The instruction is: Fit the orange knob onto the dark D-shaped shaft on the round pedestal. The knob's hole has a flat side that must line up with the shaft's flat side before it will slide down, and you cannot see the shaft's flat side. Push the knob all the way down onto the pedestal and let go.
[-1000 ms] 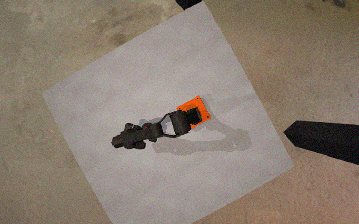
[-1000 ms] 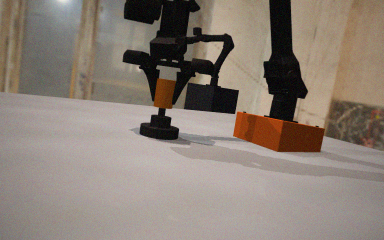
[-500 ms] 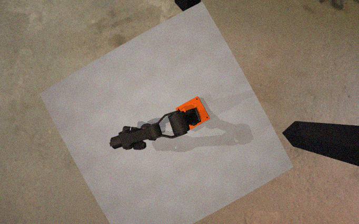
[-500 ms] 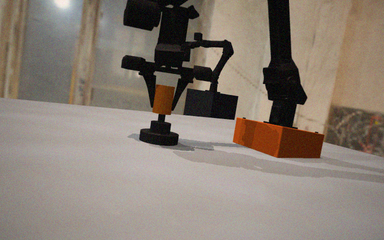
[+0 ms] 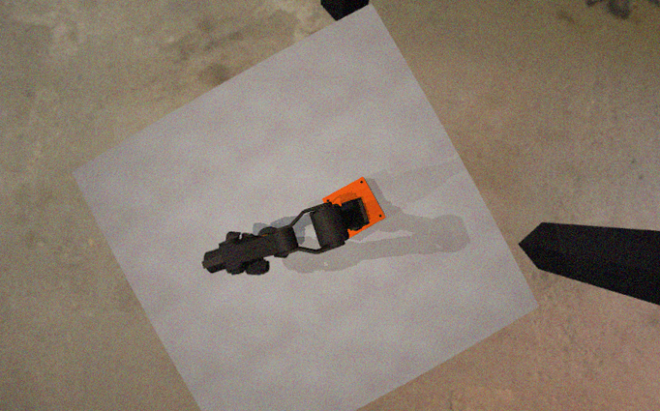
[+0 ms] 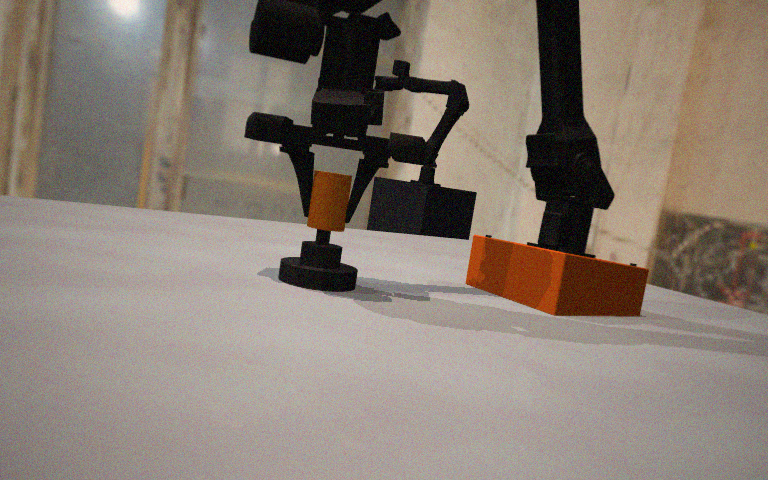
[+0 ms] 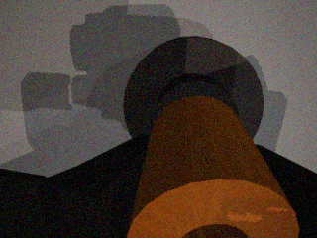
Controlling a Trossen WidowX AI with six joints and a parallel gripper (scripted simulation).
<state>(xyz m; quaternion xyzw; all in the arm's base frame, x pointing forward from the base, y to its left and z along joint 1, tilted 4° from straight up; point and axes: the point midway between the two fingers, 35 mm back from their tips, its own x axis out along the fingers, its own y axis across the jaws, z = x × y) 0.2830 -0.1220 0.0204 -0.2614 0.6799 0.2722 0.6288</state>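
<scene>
Right now the orange knob is 2 cm above my gripper tip. Also, from my gripper tip: dark round pedestal 4 cm below.
</scene>
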